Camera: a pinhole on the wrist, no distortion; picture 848 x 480 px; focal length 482.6 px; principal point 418.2 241.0 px. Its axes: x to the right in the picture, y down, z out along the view. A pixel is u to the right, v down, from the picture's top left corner.
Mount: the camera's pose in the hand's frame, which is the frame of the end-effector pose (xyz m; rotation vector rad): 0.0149 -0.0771 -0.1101 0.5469 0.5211 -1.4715
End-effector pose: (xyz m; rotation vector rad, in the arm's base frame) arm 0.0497 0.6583 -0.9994 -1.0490 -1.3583 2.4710
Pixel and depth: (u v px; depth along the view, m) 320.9 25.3 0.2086
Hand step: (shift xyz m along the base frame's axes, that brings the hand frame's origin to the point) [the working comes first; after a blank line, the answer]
In the camera's frame: -0.0421 -0.0932 0.2086

-0.0237 0.0183 0.2082
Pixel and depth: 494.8 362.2 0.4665
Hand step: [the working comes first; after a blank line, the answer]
In the camera's frame: 0.0740 0.1172 0.4665

-0.3170 0.1624 0.3403
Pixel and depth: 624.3 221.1 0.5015
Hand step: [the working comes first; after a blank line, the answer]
In the camera's frame: 0.2142 -0.0207 0.5015

-0.2038 0.2297 0.4903
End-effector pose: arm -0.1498 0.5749 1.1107 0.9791 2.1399 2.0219
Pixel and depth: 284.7 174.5 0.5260
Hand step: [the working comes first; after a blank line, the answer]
In the camera's frame: -0.1455 -0.0725 0.5260

0.0991 0.3276 -0.3558
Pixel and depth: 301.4 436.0 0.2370
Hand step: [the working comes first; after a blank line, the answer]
In the camera's frame: -0.0574 0.0958 0.2370

-0.1108 0.1576 -0.1399
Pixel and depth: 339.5 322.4 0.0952
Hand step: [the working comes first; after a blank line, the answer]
In the camera's frame: -0.0155 0.0161 0.0952

-0.0866 -0.0034 -0.0984
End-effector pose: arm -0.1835 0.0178 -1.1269 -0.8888 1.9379 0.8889
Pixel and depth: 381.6 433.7 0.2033
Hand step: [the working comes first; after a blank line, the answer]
In the camera's frame: -0.0154 0.0812 0.2033

0.1400 -0.0722 -0.1563
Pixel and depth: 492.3 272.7 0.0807
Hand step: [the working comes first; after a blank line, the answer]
In the camera's frame: 0.0124 0.0053 0.0807

0.0843 -0.1202 -0.0293
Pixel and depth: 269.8 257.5 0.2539
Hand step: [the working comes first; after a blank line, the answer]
In the camera's frame: -0.0781 0.0087 0.2539

0.1884 0.0178 -0.1203
